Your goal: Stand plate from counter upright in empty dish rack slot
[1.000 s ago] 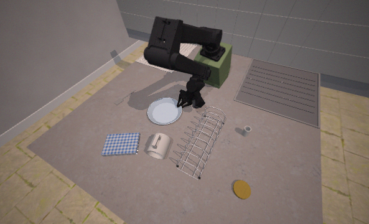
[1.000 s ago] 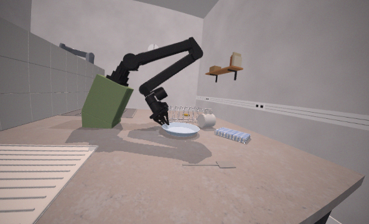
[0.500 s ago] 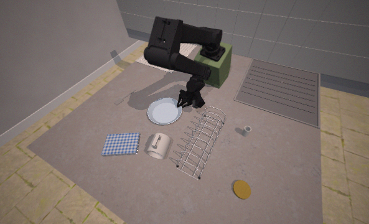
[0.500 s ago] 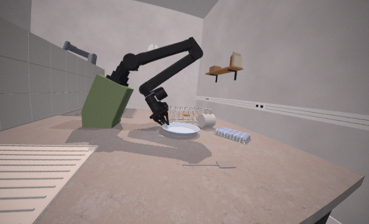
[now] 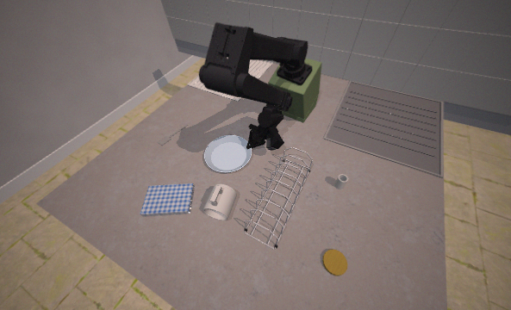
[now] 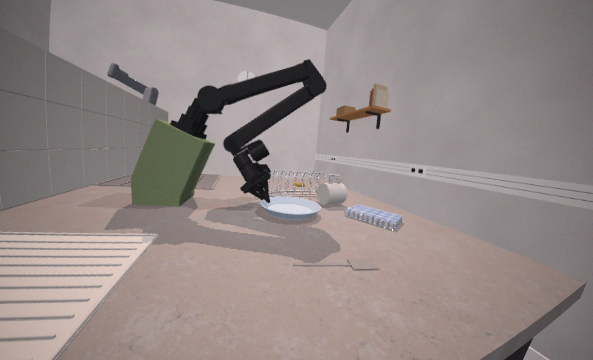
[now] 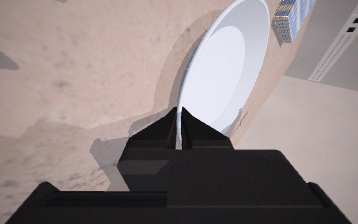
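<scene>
Right now my hand is 80 mm short of the pale blue plate, 50 mm to the left of it and 10 mm above it. Also, from my hand: grey drain mat: 540 mm behind, 400 mm to the left, 20 mm below; disc: 480 mm to the left, 180 mm ahead, 10 mm below; small white cup: 380 mm to the left, 80 mm behind, 10 mm below.
</scene>
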